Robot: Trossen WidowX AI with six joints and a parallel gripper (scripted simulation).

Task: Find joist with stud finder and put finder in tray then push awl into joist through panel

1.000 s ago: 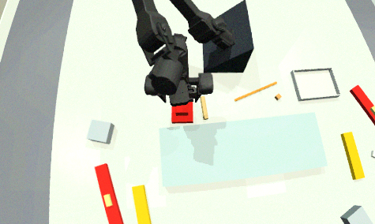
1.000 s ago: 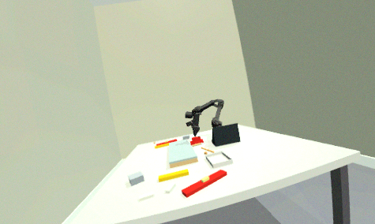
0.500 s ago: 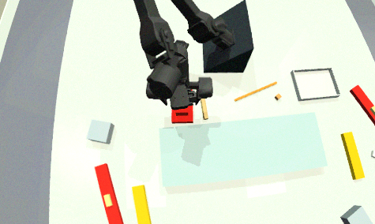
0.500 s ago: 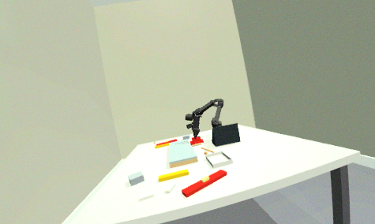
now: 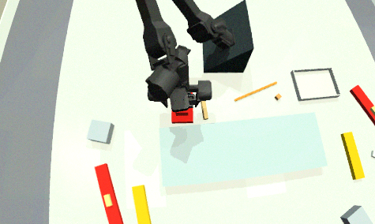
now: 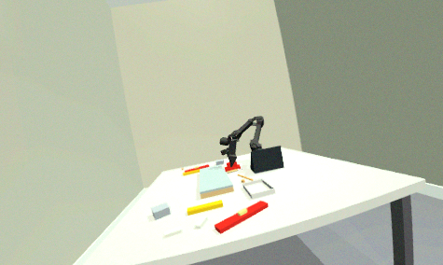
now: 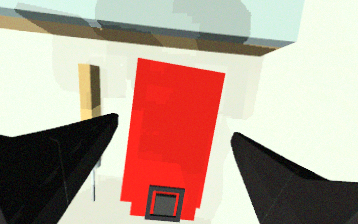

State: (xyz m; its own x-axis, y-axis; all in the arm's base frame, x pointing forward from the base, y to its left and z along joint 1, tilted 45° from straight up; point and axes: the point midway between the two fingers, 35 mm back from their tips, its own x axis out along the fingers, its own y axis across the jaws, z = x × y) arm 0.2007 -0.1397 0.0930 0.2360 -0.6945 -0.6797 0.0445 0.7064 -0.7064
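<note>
Now: the awl 30 mm behind my gripper tip, 70 mm to the left of it and 20 mm below it. Round my gripper tip: white-rimmed tray (70 mm behind, 500 mm to the left, 20 mm below); then red stud finder (30 mm behind, 10 mm above); then thin orange stick (50 mm behind, 270 mm to the left, 30 mm below).
</note>
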